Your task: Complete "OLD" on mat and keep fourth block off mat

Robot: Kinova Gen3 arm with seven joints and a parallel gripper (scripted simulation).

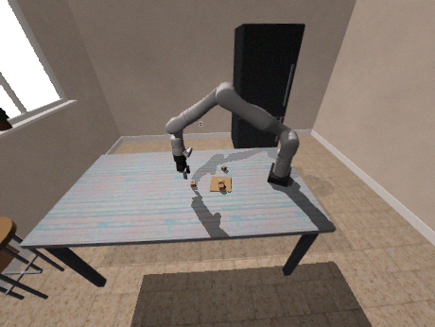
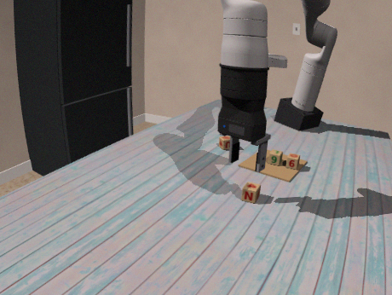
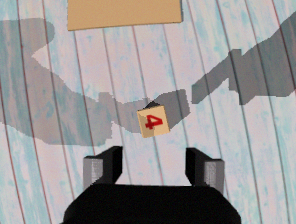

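My hand is 220 mm past the red d block, 200 mm to the left of it and 90 mm above it. The rest, counted from my hand: green l block (220 mm behind, 80 mm below, 40 mm to the right); then tan mat (220 mm behind, 100 mm below, 40 mm to the right); then red o block (230 mm behind, 80 mm below).
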